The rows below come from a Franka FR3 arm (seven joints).
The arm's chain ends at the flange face. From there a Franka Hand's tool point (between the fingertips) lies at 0.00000 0.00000 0.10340 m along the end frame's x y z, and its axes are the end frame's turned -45 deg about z.
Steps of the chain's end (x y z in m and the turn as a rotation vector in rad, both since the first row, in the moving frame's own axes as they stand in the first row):
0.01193 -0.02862 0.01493 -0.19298 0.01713 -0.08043
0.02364 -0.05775 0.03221 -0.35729 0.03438 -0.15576
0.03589 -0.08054 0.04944 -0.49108 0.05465 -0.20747
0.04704 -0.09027 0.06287 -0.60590 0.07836 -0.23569
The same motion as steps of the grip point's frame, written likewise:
0.01653 0.00396 0.01300 -0.14857 -0.12434 -0.08043
0.03674 0.00561 0.02563 -0.27695 -0.22833 -0.15576
0.05597 0.00968 0.03712 -0.38589 -0.30860 -0.20747
0.06691 0.02035 0.04425 -0.48384 -0.37303 -0.23569

